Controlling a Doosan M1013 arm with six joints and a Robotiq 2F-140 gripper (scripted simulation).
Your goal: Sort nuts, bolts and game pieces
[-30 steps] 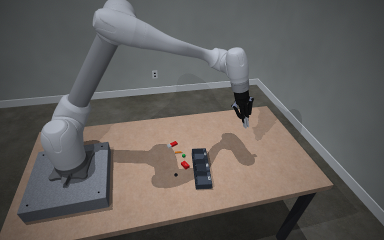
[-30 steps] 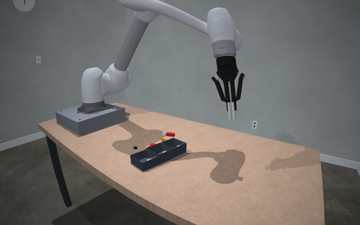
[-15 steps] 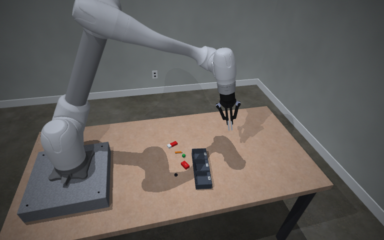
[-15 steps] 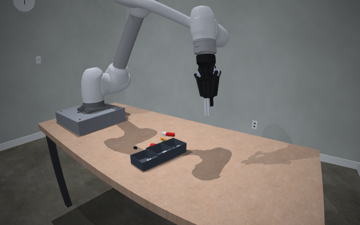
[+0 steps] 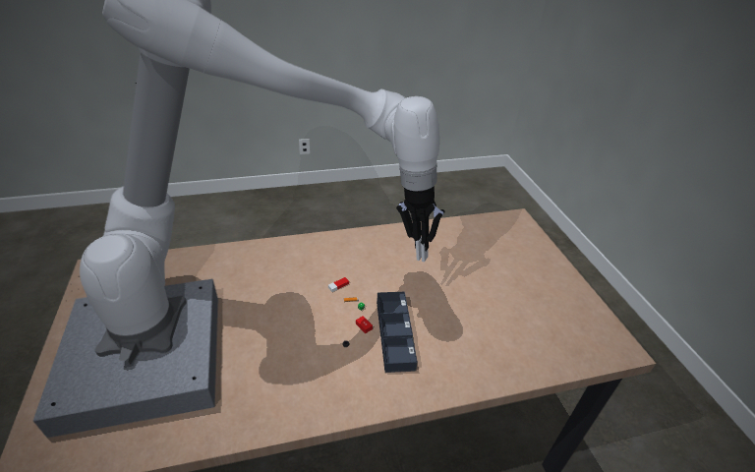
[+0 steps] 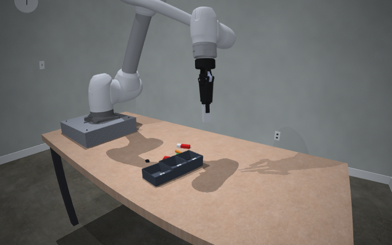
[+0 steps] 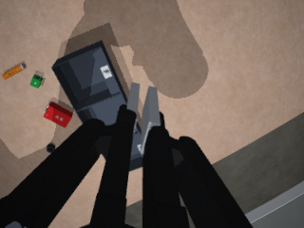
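Now: the dark three-compartment bin 70 mm behind my hand, 100 mm to the right of it and 210 mm below it. The rest, counted from my hand: orange stick: 190 mm behind, 40 mm to the left, 230 mm below; red block: 160 mm behind, 60 mm to the right, 230 mm below; green die: 160 mm behind, 10 mm to the left, 230 mm below.
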